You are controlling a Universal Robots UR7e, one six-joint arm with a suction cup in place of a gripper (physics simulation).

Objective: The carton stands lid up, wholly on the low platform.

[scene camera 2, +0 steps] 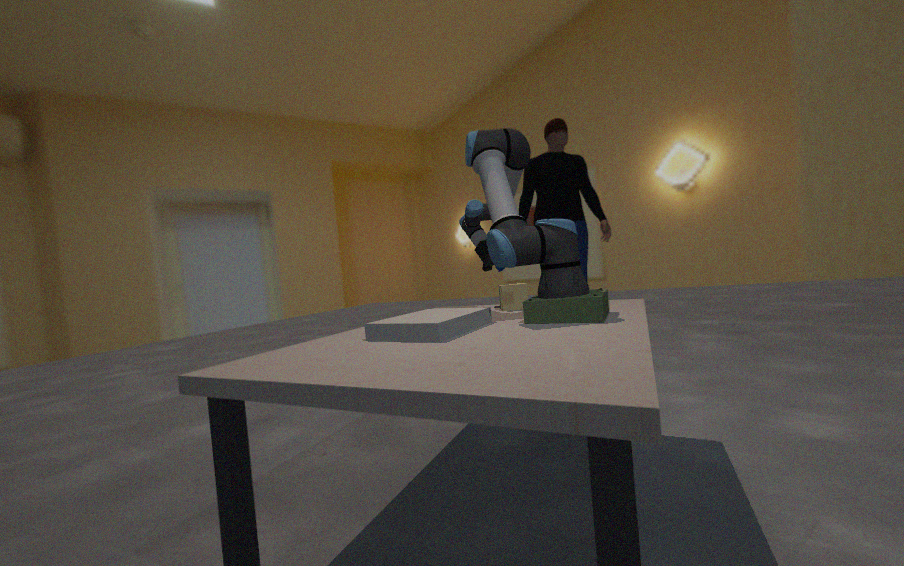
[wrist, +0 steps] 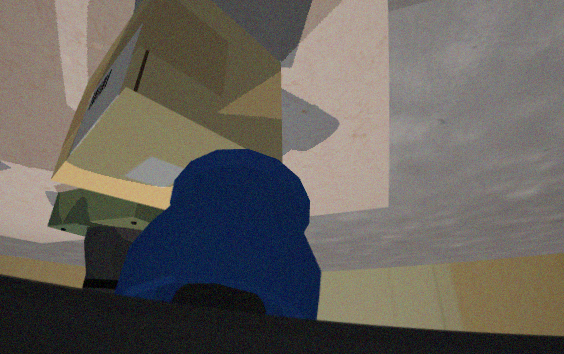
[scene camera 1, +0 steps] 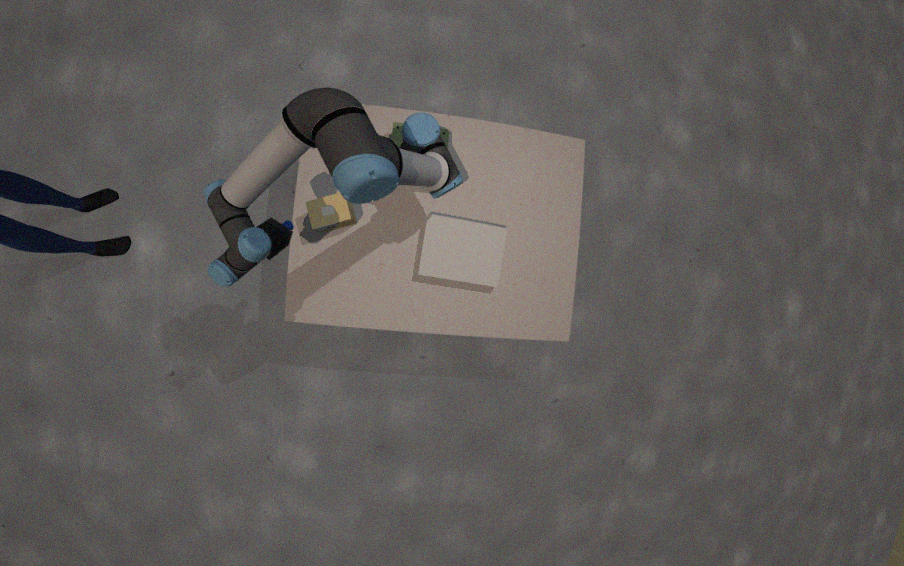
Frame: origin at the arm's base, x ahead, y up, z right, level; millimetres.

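Seen in the pictures: hand, tool point: [scene camera 2: 501, 269] [wrist: 240, 214] [scene camera 1: 288, 225]; arm's base, link origin: [scene camera 2: 563, 295] [wrist: 130, 237].
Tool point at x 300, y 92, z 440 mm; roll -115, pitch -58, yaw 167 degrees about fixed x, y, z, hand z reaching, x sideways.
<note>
Pixels of each thing's top centre, then the offset from my tool point to it. Level surfaces: height alone.
- tan carton, top centre: [wrist: 157, 174] [scene camera 1: 328, 210] [scene camera 2: 511, 283] dx -66, dy -63, dz -114 mm
- table, surface height: dy -162 mm
- low platform, top centre: [scene camera 2: 431, 314] [scene camera 1: 463, 250] dx +62, dy -114, dz -622 mm
The tan carton [scene camera 1: 329, 211] [scene camera 2: 514, 297] [wrist: 172, 114] stands on the table [scene camera 1: 537, 212] [scene camera 2: 500, 365] [wrist: 343, 114] near its left edge, with its labelled face up in the top view. It is off the low platform [scene camera 1: 461, 249] [scene camera 2: 422, 331], a flat pale slab in the middle of the table. My blue suction cup [scene camera 1: 287, 225] [wrist: 236, 198] points sideways at the carton's left side from over the table's edge. It is close to the carton, with a small gap, and holds nothing. In the second scene view the arm hides most of the carton.
The arm's green base mount [scene camera 1: 396, 135] [scene camera 2: 564, 307] [wrist: 92, 213] sits at the table's back edge, and the arm's elbow hangs over the carton. A person [scene camera 2: 559, 182] stands just beyond the table's left side, and the person's feet [scene camera 1: 102, 222] show in the top view.
</note>
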